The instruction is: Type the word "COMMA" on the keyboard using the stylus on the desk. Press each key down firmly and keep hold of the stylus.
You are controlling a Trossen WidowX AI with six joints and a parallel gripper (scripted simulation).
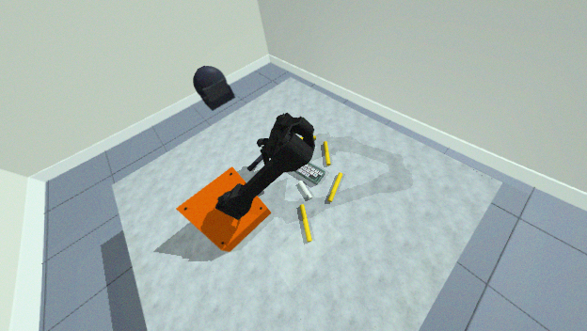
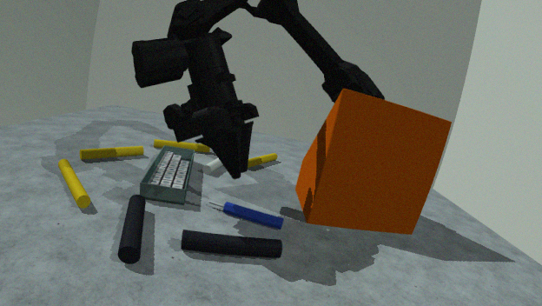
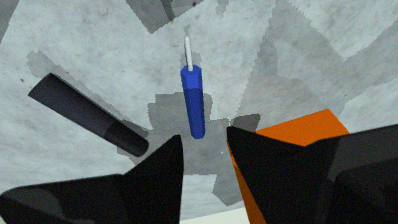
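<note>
The blue stylus is 6 cm below my gripper tip. Also, from my gripper tip: white rod 18 cm to the right, 8 cm ahead, 6 cm below; grey stylus tip 6 cm below, 3 cm ahead.
</note>
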